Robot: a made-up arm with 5 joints. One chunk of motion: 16 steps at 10 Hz.
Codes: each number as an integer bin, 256 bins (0 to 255) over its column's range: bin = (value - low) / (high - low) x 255, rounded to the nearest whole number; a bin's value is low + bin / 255 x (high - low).
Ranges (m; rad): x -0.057..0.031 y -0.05..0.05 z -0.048..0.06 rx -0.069..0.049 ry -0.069..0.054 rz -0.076..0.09
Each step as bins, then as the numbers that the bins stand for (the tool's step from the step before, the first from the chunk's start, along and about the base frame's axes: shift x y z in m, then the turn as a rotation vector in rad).
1 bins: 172 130 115 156 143 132
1 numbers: 0.00236 0.00098 0.00071 0.00319 -0.00002 0.00993
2 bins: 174 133 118 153 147 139
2 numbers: 0.00305 0.00216 0.00198 0.00180 0.00191 0.01449
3 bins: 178 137 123 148 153 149
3 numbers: 0.00443 0.00373 0.00409 -0.00051 0.00480 0.02100
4 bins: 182 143 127 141 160 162
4 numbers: 0.00581 0.00608 0.00579 -0.00375 0.00818 0.02946
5 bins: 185 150 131 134 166 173
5 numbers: 0.00684 0.00882 0.00748 -0.00699 0.01107 0.03662
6 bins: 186 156 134 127 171 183
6 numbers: 0.00719 0.01118 0.00875 -0.01023 0.01348 0.04313
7 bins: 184 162 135 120 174 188
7 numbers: 0.00650 0.01353 0.00918 -0.01347 0.01493 0.04638
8 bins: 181 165 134 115 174 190
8 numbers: 0.00546 0.01471 0.00875 -0.01578 0.01493 0.04769
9 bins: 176 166 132 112 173 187
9 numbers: 0.00374 0.01510 0.00791 -0.01717 0.01445 0.04573
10 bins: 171 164 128 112 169 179
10 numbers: 0.00201 0.01431 0.00621 -0.01717 0.01252 0.04053
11 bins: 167 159 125 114 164 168
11 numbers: 0.00063 0.01235 0.00494 -0.01625 0.01011 0.03336
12 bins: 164 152 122 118 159 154
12 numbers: -0.00040 0.00961 0.00367 -0.01440 0.00769 0.02425
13 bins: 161 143 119 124 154 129
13 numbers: -0.00144 0.00608 0.00240 -0.01162 0.00528 0.00798
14 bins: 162 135 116 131 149 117
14 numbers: -0.00109 0.00294 0.00113 -0.00838 0.00287 0.00016
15 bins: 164 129 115 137 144 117
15 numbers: -0.00040 0.00059 0.00071 -0.00560 0.00046 0.00016
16 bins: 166 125 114 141 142 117
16 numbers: 0.00029 -0.00098 0.00028 -0.00375 -0.00051 0.00016
